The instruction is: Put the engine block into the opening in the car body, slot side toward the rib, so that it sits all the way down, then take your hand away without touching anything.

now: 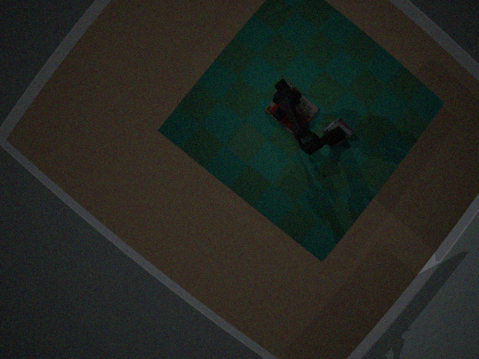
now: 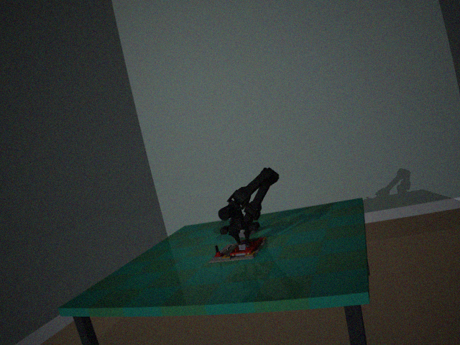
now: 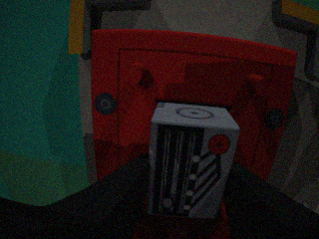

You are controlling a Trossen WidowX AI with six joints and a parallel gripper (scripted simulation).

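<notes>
Right now my gripper tip is 10 mm above the engine block. The rest, counted from my gripper tip: base plate (30 mm behind, 40 mm to the right, 30 mm below); dark upright peg (40 mm ahead, 130 mm to the right, 10 mm below).
</notes>
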